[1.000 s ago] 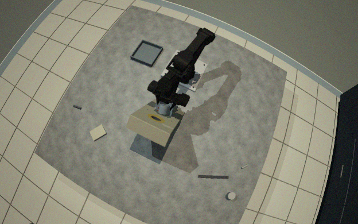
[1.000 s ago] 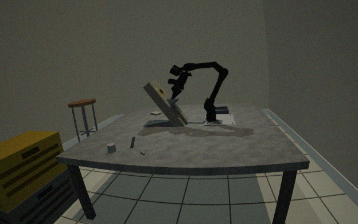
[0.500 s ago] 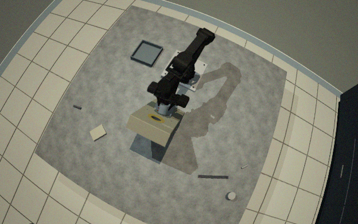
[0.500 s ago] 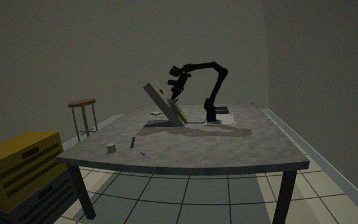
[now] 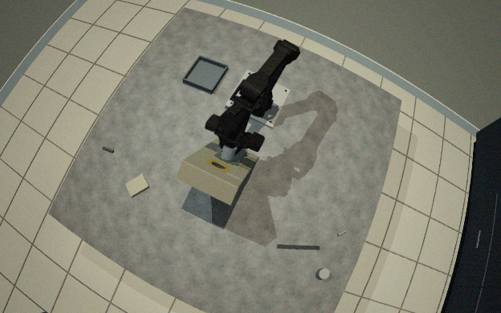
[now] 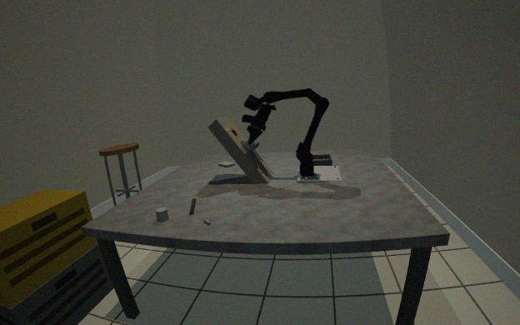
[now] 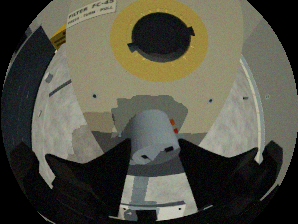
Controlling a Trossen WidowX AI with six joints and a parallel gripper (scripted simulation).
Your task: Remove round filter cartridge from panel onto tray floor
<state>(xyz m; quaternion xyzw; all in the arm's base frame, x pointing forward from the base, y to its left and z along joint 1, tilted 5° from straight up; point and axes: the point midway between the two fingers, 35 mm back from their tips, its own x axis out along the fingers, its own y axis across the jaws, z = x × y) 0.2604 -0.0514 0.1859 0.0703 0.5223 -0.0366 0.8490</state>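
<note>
Right now the tan service panel is 40 mm ahead of my gripper tip, 10 mm to the right of it and 20 mm below it. The rest, counted from my gripper tip: round filter cartridge right at my gripper tip; then flat blue-grey tray 370 mm behind, 230 mm to the right, 170 mm below; then beige tile 190 mm ahead, 320 mm to the right, 170 mm below.
</note>
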